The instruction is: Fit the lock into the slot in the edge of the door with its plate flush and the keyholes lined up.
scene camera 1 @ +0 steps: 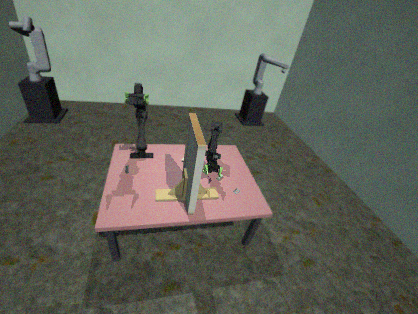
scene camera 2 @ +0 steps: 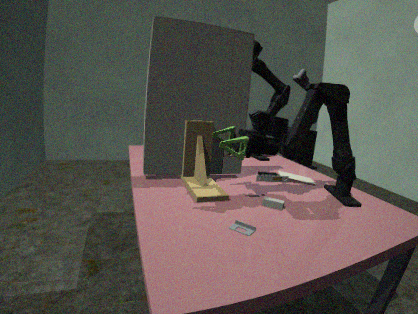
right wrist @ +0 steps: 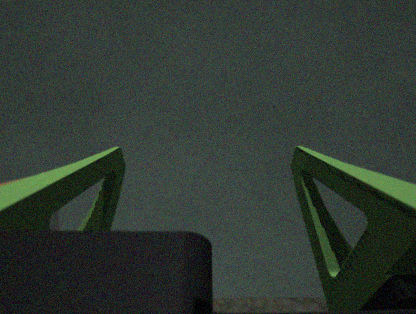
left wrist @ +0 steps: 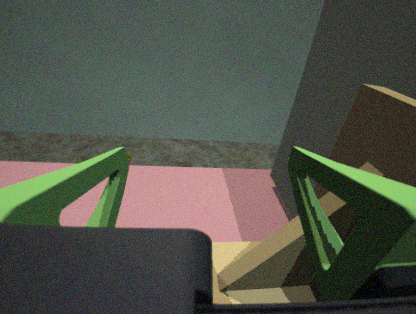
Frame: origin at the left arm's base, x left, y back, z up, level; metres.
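Seen in the pictures: left gripper, fingertip midpoint: (scene camera 1: 213, 175) (scene camera 2: 215, 139) (left wrist: 208, 156); right gripper, fingertip midpoint: (scene camera 1: 135, 96) (right wrist: 208, 156); left arm's base, link origin: (scene camera 2: 341, 196); right arm's base, link origin: (scene camera 1: 142, 155) (scene camera 2: 256, 156).
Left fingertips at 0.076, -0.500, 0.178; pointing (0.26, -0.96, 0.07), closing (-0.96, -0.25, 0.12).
Observation:
Pixels of each thing's middle, then the offset from my left fingertips to it, as dx, dy, dz. Level surfaces: height alone.
- grey door, body centre: (scene camera 2: 199, 99) (scene camera 1: 191, 164) -0.161, -0.073, +0.116
- grey metallic piece, body centre: (scene camera 2: 269, 176) -0.231, +0.238, -0.168
- pink table, surface height: dz -0.178
- grey block, body centre: (scene camera 2: 273, 203) +0.054, +0.192, -0.167
- angled plate with an opening, body centre: (scene camera 2: 242, 227) (scene camera 1: 236, 190) +0.207, +0.083, -0.173
- pale flat piece, body centre: (scene camera 2: 296, 177) -0.250, +0.364, -0.167
- small dark object, body centre: (scene camera 1: 126, 169) -0.671, +0.001, -0.140
The grey door (scene camera 1: 195, 175) (scene camera 2: 200, 75) (left wrist: 370, 40) stands upright in a tan stand (scene camera 1: 163, 195) (scene camera 2: 214, 194) (left wrist: 232, 250). In scene camera 2 a dark and grey metallic piece (scene camera 2: 270, 177), which looks like the lock, lies on the table right of the door. The edge slot and keyholes cannot be made out. My left gripper (scene camera 1: 213, 175) (scene camera 2: 218, 139) (left wrist: 208, 156) is open and empty, above the table beside the door face, near the stand's upright. My right gripper (scene camera 1: 137, 97) (right wrist: 208, 156) is open and empty, raised high on the door's other side.
On the pink table (scene camera 1: 235, 207) (scene camera 2: 200, 265) lie a grey block (scene camera 2: 273, 203), an angled plate with an opening (scene camera 1: 236, 191) (scene camera 2: 243, 228), a pale flat piece (scene camera 2: 298, 178) and a small dark object (scene camera 1: 127, 169). Two grey arms (scene camera 1: 41, 50) (scene camera 1: 260, 70) stand on pedestals behind.

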